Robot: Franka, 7 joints.
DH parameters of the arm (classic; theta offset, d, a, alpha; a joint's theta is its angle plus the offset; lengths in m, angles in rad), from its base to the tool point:
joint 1: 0 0.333 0 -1.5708
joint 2: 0 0 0 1.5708
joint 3: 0 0.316 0.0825 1.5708
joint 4: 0 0 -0.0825 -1.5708
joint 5: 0 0.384 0 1.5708
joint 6: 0 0 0.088 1.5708
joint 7: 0 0.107 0 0
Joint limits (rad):
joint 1: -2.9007..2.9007
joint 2: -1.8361..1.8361
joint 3: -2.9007..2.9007
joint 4: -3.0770..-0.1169
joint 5: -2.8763..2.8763
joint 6: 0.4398..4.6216
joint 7: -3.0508..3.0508
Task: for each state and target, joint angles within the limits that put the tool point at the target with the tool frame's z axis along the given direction. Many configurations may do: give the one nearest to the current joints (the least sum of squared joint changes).
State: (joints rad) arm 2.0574 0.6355 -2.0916 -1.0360 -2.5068 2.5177 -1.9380
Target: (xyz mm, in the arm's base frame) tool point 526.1 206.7 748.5 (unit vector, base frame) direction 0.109 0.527 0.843
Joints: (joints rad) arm 1.5948 1.0400 -1.9623 -1.7978 -2.7501 1.6542 -1.9380
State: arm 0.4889 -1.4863 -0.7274 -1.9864 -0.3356 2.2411 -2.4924
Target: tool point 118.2 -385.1 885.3 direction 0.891 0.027 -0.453
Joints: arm 0.5642 -1.0233 -0.6969 -1.4418 -0.3530 1.7556 -2.4924
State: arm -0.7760 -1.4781 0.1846 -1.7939 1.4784 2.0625 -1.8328
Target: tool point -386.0 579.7 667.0 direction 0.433 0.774 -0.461
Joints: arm -0.5260 -1.6227 0.4763 -1.1025 1.6056 1.5862 -1.8328
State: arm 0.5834 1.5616 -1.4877 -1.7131 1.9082 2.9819 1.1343
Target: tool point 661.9 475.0 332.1 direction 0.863 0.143 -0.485
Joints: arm 1.2639 1.6520 -1.6296 -1.0405 1.5609 2.6225 1.1343
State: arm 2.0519 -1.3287 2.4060 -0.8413 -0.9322 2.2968 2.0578
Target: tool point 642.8 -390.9 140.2 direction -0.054 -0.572 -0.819
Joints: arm 2.7737 -1.0239 2.9007 -1.3108 -0.6009 2.4721 2.0578
